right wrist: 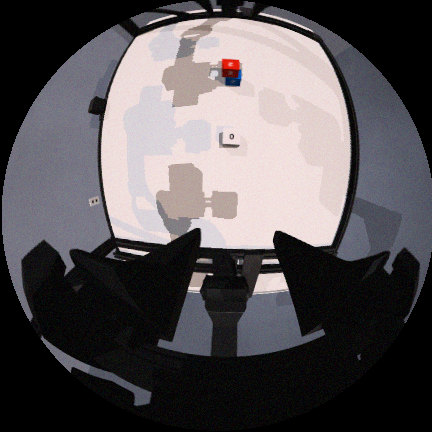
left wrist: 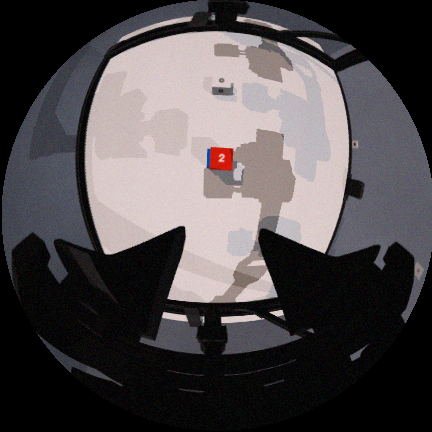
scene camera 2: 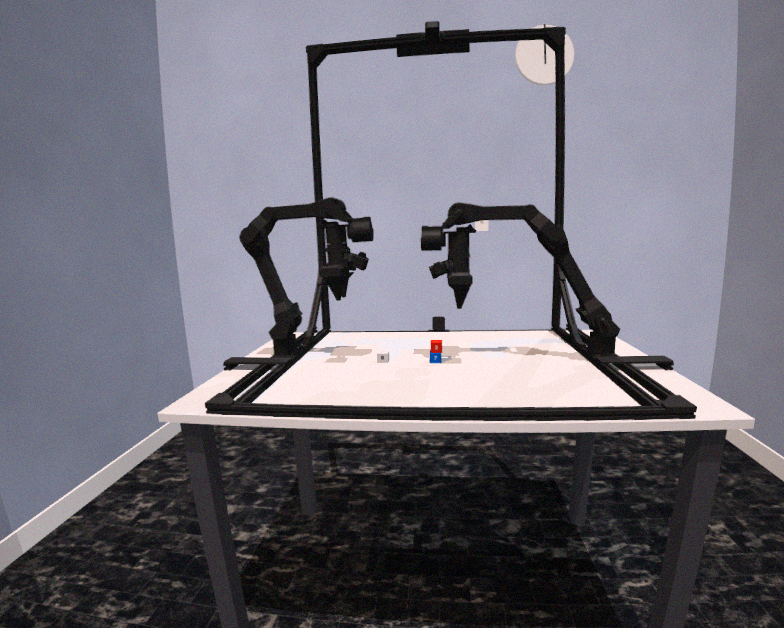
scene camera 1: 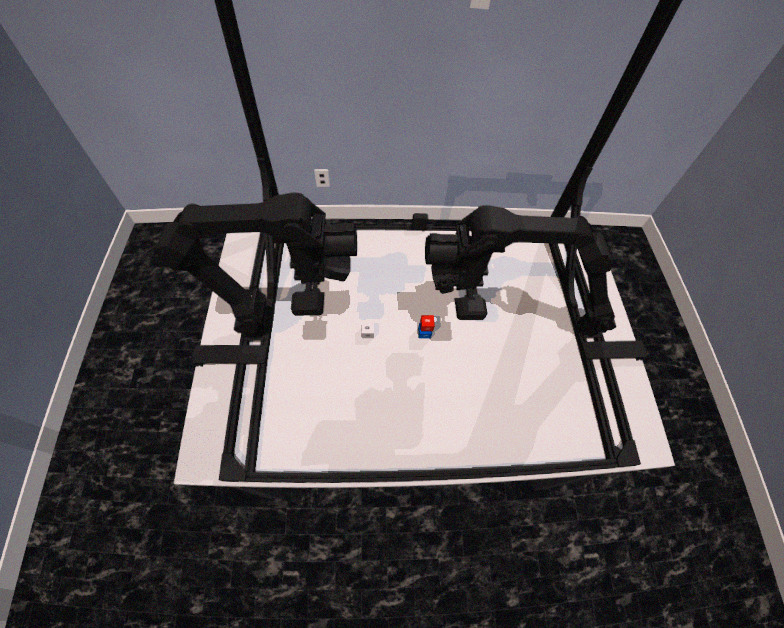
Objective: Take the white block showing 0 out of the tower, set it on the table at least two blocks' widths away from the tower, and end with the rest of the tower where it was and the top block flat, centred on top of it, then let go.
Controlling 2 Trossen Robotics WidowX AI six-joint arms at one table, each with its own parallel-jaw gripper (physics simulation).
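The white block showing 0 lies flat on the table, several block widths left of the tower in both scene views. In the tower, a red block rests flat on a blue block and looks about centred in scene camera 2. My left gripper is open and empty, raised well above the table near the tower. My right gripper is open and empty, raised beyond the white block.
The white table carries a low black frame with a front bar. Tall black posts rise at the back. The arms are mounted at the table's left and right sides.
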